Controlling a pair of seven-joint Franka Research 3 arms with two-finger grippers.
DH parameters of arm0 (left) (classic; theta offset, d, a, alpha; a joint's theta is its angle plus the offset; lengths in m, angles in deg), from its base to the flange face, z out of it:
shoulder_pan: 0 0.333 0 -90
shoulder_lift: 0 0 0 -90
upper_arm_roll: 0 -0.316 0.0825 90
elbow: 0 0 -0.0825 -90
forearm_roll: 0 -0.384 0 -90
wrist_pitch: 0 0 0.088 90
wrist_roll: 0 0.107 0 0
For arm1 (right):
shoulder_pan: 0 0.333 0 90
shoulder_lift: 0 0 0 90
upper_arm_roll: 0 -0.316 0.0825 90
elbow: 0 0 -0.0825 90
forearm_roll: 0 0.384 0 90
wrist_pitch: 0 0 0.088 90
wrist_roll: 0 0.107 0 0
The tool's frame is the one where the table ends.
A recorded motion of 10 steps. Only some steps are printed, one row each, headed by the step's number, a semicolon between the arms.
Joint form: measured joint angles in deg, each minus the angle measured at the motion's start. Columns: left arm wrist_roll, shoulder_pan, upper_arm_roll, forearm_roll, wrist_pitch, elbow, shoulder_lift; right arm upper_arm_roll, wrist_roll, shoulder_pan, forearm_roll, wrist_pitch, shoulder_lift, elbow.
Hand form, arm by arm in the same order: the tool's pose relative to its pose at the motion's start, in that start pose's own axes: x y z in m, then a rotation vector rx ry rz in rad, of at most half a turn. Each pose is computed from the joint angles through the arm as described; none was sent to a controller.
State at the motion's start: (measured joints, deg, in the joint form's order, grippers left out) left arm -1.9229 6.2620 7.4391 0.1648 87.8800 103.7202 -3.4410; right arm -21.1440 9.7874 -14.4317 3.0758 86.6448 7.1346 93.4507
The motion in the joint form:
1: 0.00 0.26 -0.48 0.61 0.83 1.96 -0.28; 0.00 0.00 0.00 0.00 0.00 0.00 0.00
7: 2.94 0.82 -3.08 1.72 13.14 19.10 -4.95; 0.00 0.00 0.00 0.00 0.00 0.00 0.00
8: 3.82 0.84 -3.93 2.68 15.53 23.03 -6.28; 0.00 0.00 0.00 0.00 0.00 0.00 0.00
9: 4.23 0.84 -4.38 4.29 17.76 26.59 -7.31; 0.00 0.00 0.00 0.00 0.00 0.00 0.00
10: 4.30 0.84 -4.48 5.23 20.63 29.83 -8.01; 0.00 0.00 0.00 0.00 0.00 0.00 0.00
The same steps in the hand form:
1: -0.0003 -0.0055 0.0125 -0.0129 -0.0152 -0.0126; 0.0000 0.0000 0.0000 0.0000 0.0000 0.0000
7: -0.0177 -0.0309 0.0996 -0.0413 -0.0173 -0.0231; 0.0000 0.0000 0.0000 0.0000 0.0000 0.0000
8: -0.0262 -0.0364 0.1187 -0.0617 -0.0198 -0.0278; 0.0000 0.0000 0.0000 0.0000 0.0000 0.0000
9: -0.0337 -0.0374 0.1371 -0.0905 -0.0234 -0.0382; 0.0000 0.0000 0.0000 0.0000 0.0000 0.0000
10: -0.0389 -0.0369 0.1545 -0.1047 -0.0169 -0.0477; 0.0000 0.0000 0.0000 0.0000 0.0000 0.0000

